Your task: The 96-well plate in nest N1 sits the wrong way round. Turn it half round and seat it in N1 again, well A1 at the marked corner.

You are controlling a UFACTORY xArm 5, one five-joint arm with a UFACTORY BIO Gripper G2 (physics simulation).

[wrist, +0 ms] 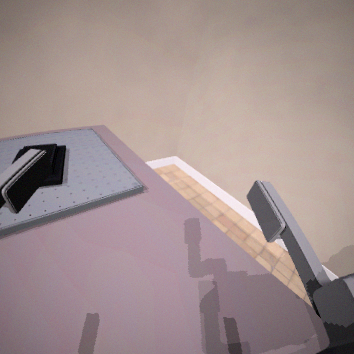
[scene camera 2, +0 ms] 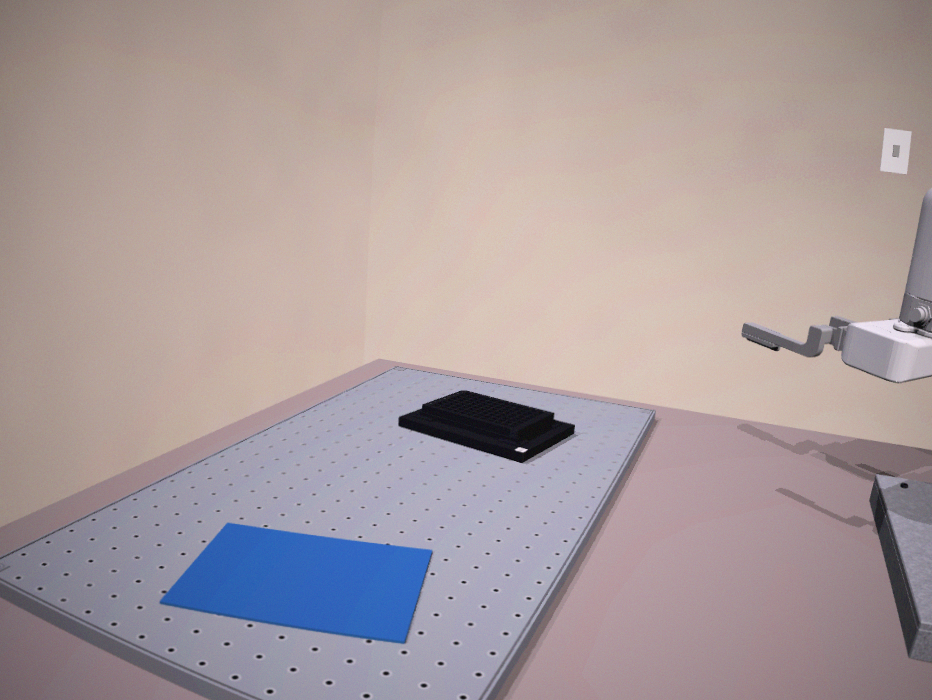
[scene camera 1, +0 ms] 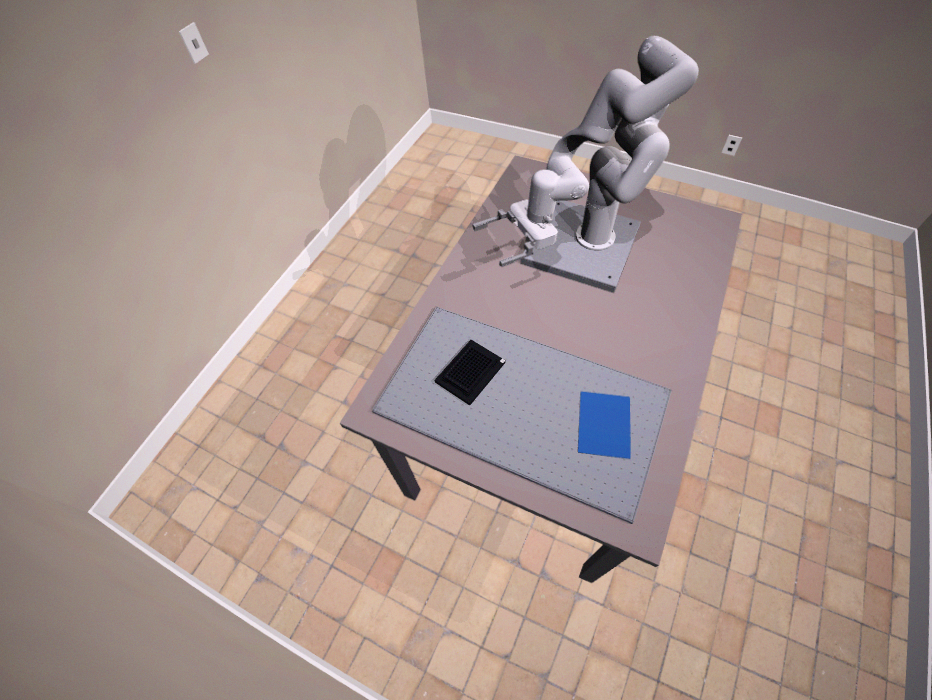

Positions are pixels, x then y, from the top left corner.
Labels:
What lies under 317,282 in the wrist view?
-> The gripper.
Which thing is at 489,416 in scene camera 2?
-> A black 96-well plate.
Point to a black 96-well plate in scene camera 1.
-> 467,372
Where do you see a flat blue rectangle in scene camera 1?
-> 604,426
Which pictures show the gripper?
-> The wrist view, scene camera 2 and scene camera 1: all of them.

